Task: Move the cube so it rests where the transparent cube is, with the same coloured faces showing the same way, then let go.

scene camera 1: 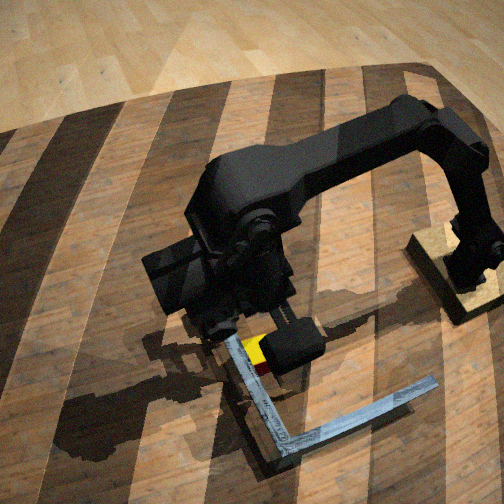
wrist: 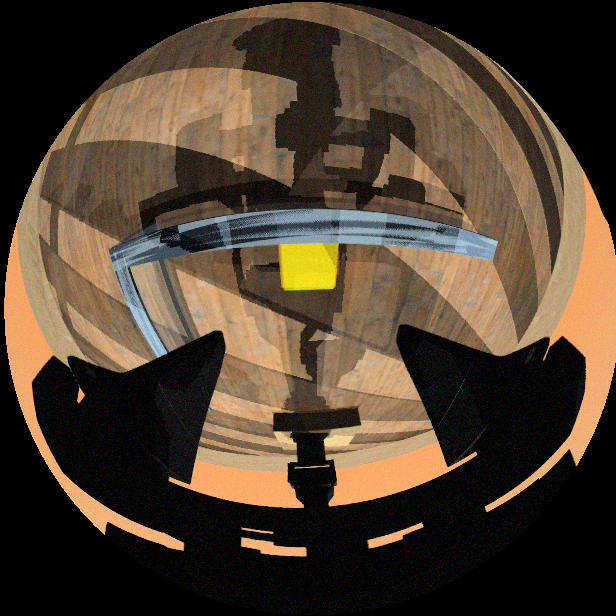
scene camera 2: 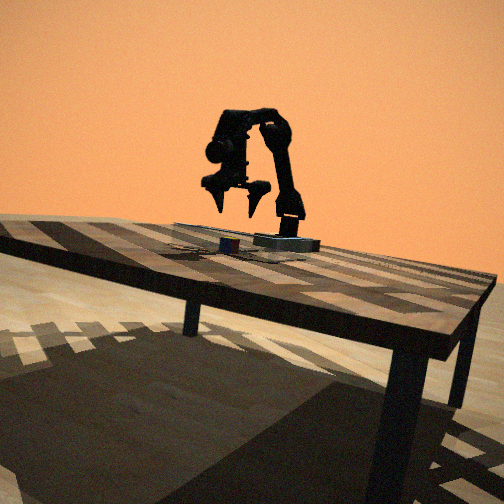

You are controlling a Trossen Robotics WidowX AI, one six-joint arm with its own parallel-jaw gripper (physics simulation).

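The cube [scene camera 1: 255, 354] lies on the table with its yellow face up and a red side showing, pressed against the inner side of a grey L-shaped rail [scene camera 1: 300, 425]. In the wrist view the cube [wrist: 308, 266] sits just below the rail [wrist: 300, 228]. From the side it is a small dark block [scene camera 2: 229, 243]. My gripper [wrist: 312, 375] [scene camera 2: 236, 203] is open and empty, hanging well above the cube. In scene camera 1 the arm hides most of the cube. I see no transparent cube.
The arm's base [scene camera 1: 455, 272] stands on a tan block at the table's right. The L-shaped rail's long arm runs to the right [scene camera 1: 380, 405]. The table edge curves off at the left.
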